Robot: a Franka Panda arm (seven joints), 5 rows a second.
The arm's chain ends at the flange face. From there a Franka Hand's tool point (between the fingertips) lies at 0.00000 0.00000 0.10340 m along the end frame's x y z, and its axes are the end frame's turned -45 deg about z.
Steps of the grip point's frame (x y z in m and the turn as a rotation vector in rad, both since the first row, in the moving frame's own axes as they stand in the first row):
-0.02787, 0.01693, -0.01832, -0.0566, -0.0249, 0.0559
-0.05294, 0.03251, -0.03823, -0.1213, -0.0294, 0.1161
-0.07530, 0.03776, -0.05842, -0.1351, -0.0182, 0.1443
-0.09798, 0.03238, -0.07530, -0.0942, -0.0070, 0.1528
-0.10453, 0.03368, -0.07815, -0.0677, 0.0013, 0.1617
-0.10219, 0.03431, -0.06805, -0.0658, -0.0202, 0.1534
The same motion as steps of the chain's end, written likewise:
-0.00988, 0.02566, -0.01812, -0.0576, 0.0224, 0.0559
-0.02049, 0.04907, -0.03743, -0.1066, 0.0650, 0.1161
-0.03423, 0.06820, -0.05746, -0.1084, 0.0827, 0.1443
-0.05216, 0.08433, -0.07484, -0.0716, 0.0617, 0.1528
-0.05473, 0.09249, -0.07791, -0.0470, 0.0488, 0.1617
-0.05084, 0.09001, -0.06781, -0.0608, 0.0322, 0.1534

